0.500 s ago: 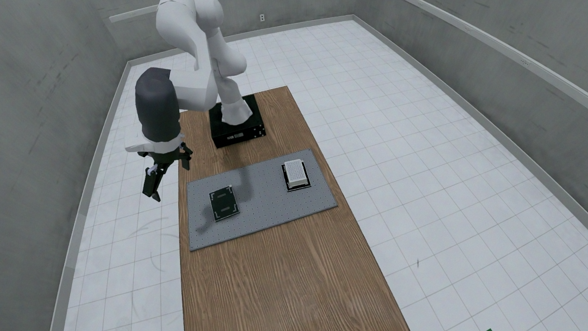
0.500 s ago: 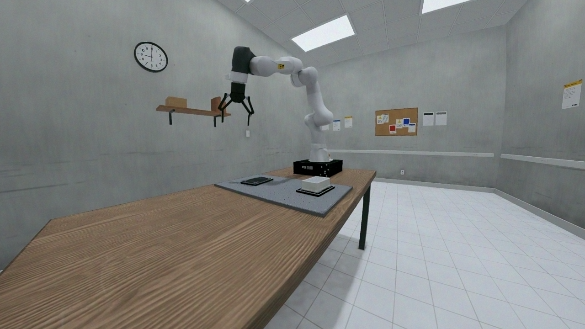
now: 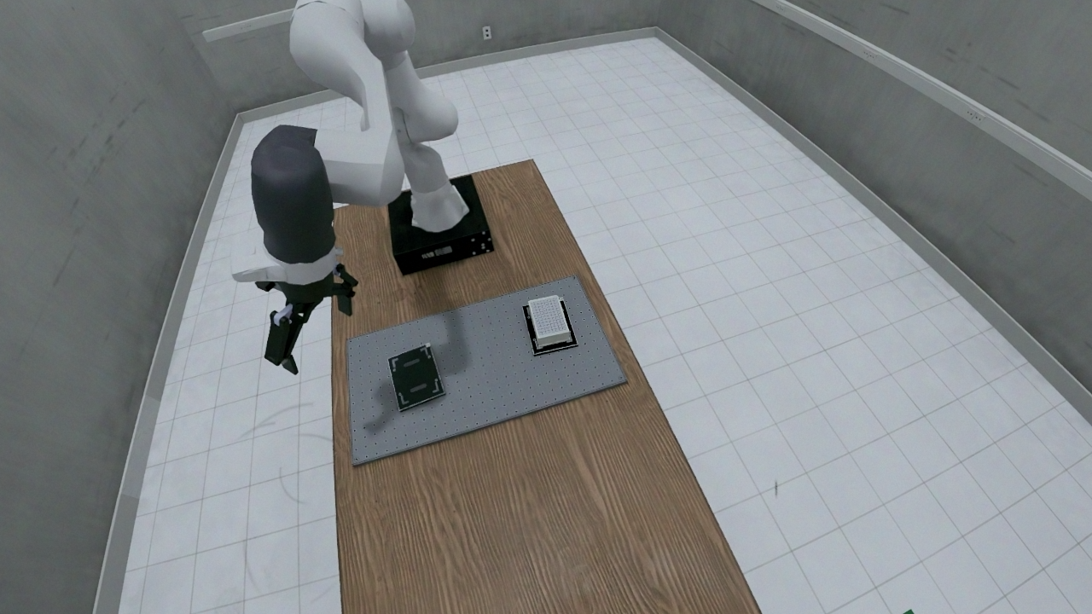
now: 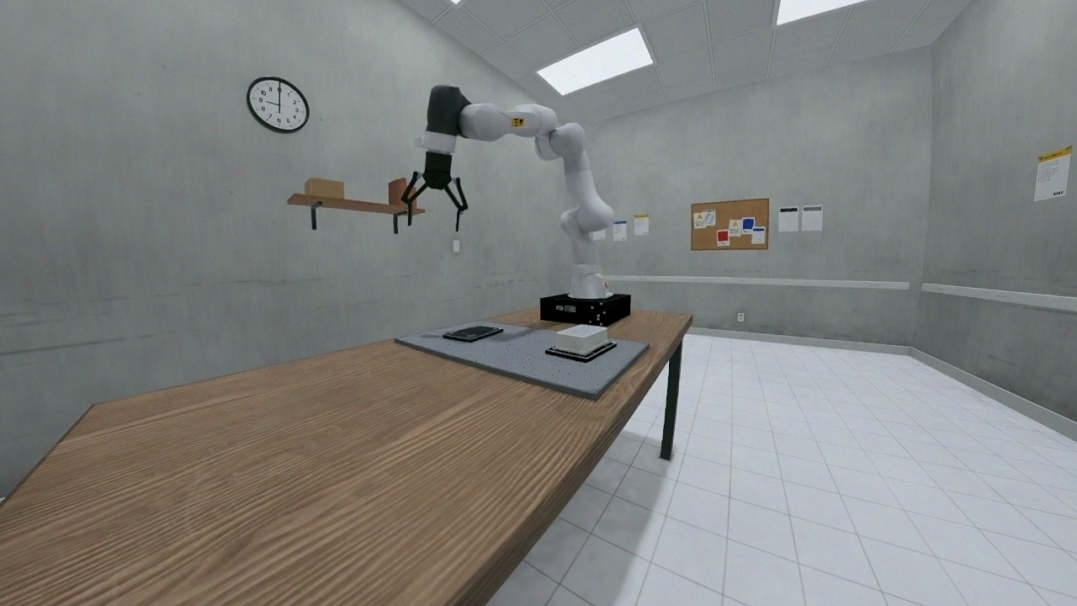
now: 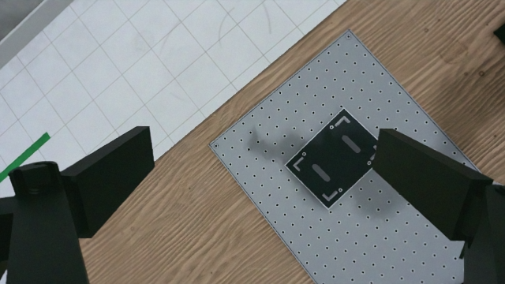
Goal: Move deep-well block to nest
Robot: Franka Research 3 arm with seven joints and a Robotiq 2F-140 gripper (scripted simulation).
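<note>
Now: the white 96-well deep-well block 46 cm to the left of my hand, 33 cm below it and 12 cm behind it. Round my hand: plate nest N1: 46 cm to the left, 35 cm below, 12 cm behind; A1 mark: 35 cm below, 16 cm behind, 12 cm to the left; plate nest N2: 35 cm below, 8 cm to the left, 8 cm behind.
</note>
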